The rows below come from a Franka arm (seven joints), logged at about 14 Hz.
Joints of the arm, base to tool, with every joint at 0 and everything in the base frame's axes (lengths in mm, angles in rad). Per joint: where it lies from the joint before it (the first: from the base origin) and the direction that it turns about. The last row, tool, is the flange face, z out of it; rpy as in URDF.
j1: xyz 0 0 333 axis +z
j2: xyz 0 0 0 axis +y
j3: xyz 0 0 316 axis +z
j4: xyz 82.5 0 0 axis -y
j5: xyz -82.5 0 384 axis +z
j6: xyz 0 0 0 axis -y
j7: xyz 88 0 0 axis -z
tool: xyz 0 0 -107 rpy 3.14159 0 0
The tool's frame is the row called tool.
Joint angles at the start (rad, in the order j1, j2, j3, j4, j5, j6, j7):
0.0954, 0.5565, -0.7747, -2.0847, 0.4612, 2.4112, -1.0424
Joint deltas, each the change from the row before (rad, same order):
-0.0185, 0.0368, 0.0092, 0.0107, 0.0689, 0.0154, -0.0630
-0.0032, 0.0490, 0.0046, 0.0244, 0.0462, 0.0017, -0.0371
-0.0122, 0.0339, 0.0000, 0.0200, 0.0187, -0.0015, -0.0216
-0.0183, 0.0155, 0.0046, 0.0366, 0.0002, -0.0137, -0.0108
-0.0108, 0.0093, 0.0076, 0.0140, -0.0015, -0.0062, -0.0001
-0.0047, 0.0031, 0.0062, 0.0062, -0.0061, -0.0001, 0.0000
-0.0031, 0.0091, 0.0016, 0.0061, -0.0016, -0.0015, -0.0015
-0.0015, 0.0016, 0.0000, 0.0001, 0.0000, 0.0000, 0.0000
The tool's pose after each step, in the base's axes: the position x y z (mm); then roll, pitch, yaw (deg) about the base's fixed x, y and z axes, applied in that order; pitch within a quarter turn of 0, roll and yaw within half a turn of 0. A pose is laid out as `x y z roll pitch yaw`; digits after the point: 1 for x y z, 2 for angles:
451.0 -365.9 209.8 178.28 3.32 4.70
454.8 -368.1 196.2 178.34 3.53 5.43
453.7 -375.5 188.0 178.14 4.07 5.62
460.0 -383.8 190.7 177.92 3.80 6.22
462.1 -386.0 188.6 178.08 3.95 6.34
464.2 -385.9 187.6 178.05 4.09 6.75
464.5 -387.0 184.9 178.03 4.46 6.94
463.7 -387.7 184.2 178.03 4.55 6.86

